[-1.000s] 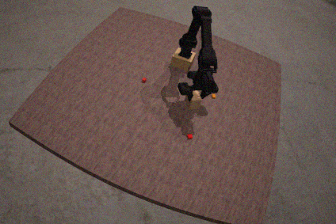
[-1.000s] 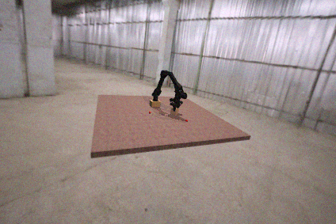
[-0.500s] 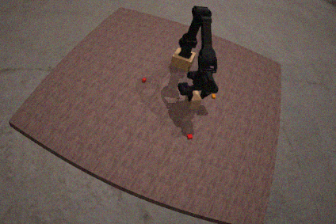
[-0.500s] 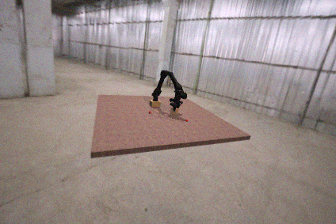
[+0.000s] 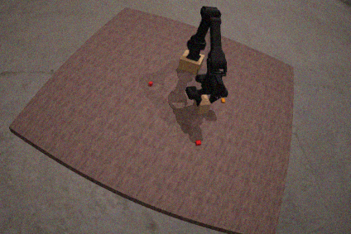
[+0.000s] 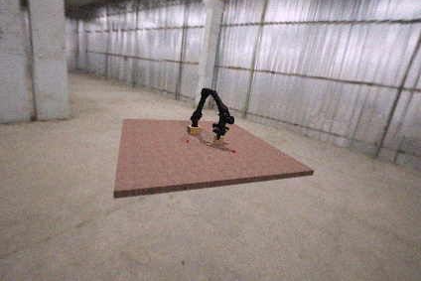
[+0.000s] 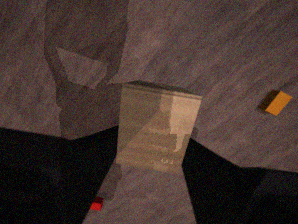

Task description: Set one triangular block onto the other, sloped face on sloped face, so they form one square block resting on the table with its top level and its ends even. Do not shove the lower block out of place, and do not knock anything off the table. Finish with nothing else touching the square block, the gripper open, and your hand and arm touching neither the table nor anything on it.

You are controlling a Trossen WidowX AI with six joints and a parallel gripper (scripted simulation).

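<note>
My gripper tip is now 1 cm below the tan triangular block. Round my gripper tip: orange cube: 12 cm behind, 8 cm to the left, 3 cm below; then small red piece: 3 cm behind, 27 cm to the right, 3 cm below.
</note>
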